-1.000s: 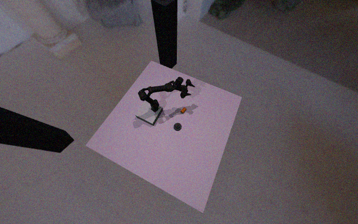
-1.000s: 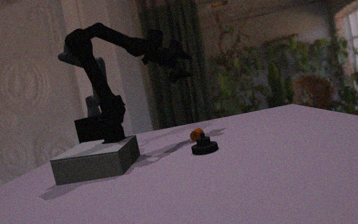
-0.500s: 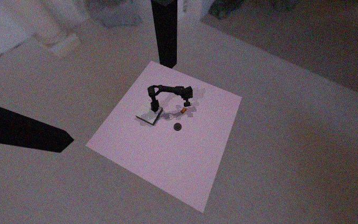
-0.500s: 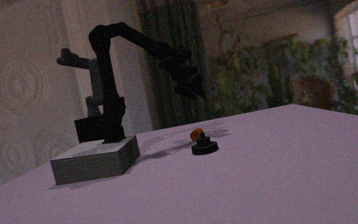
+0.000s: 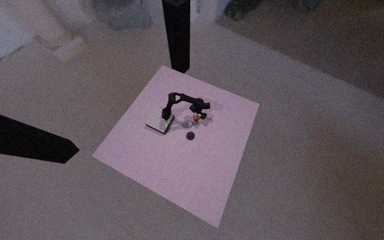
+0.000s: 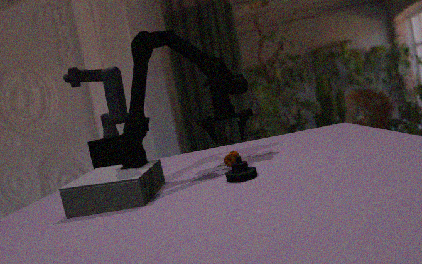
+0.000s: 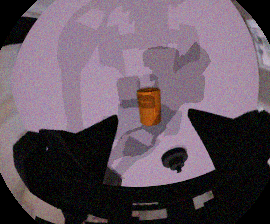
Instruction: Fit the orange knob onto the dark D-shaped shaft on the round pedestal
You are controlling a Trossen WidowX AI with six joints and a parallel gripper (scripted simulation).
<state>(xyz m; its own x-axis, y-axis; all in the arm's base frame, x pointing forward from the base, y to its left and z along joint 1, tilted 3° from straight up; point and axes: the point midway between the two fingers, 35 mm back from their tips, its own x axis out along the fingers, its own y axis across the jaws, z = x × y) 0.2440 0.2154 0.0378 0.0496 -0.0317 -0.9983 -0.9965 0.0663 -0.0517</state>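
Now: gripper tip 10 mm to the left of the orange knob and 60 mm above it. Also, from my gripper tip: round pedestal (70 mm ahead, 200 mm to the right, 50 mm below).
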